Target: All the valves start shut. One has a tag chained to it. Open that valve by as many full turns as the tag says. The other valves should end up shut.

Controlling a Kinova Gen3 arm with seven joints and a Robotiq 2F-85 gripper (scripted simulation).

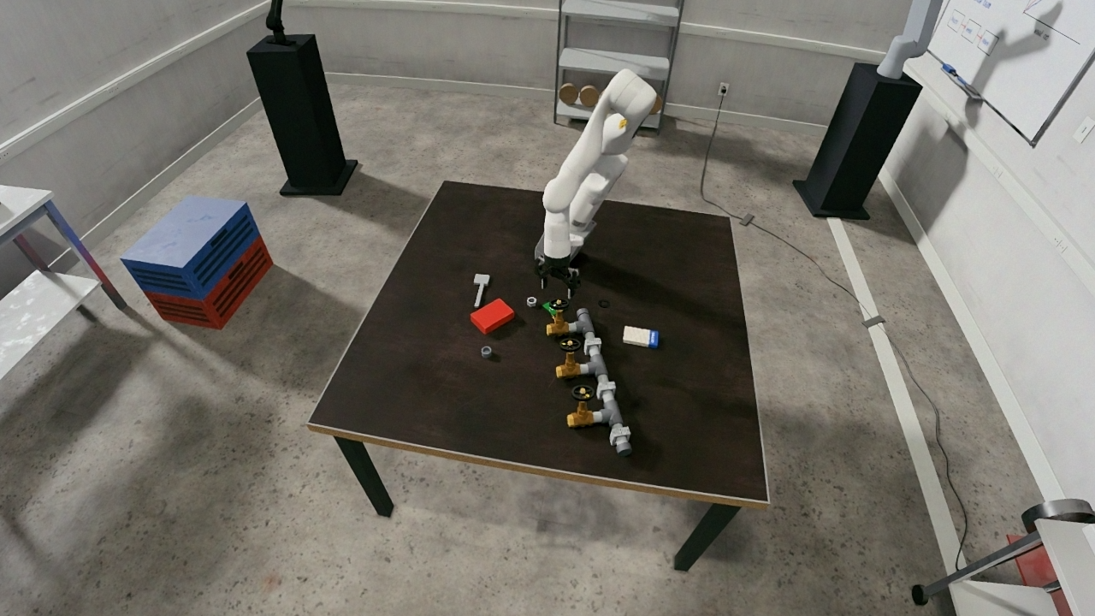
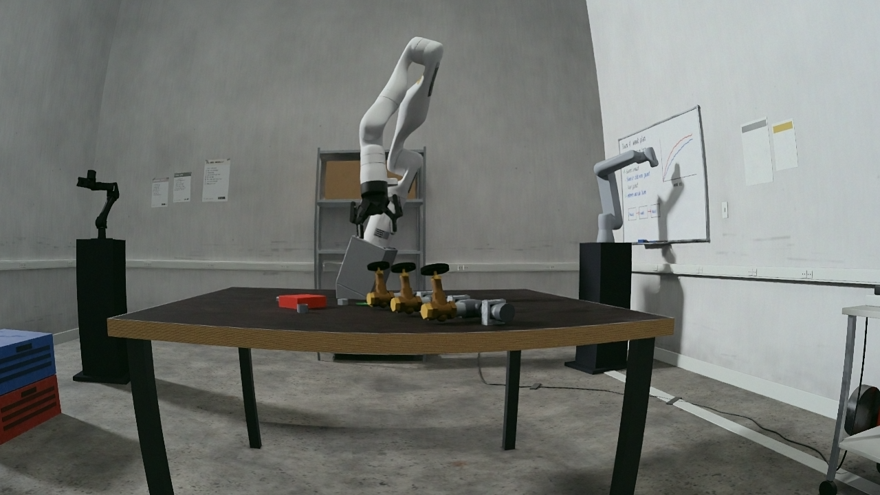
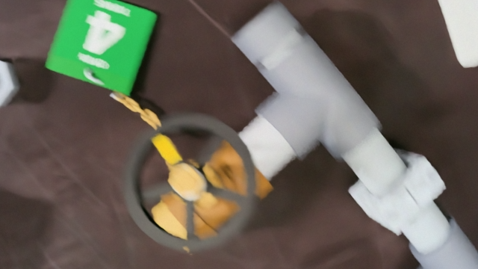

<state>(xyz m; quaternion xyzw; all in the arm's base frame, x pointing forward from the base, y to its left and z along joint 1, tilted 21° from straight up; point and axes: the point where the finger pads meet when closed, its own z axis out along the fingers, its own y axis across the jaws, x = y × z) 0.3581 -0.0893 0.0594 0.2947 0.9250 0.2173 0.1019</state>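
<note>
Right now the green tag is 20 cm below my hand, 11 cm behind it and 1 cm to the right of it. Round my hand: white-and-blue box: 28 cm to the left, 19 cm below, 1 cm ahead; red block: 21 cm to the right, 19 cm below, 6 cm behind; small grey ring: 21 cm to the right, 19 cm below, 9 cm ahead.
</note>
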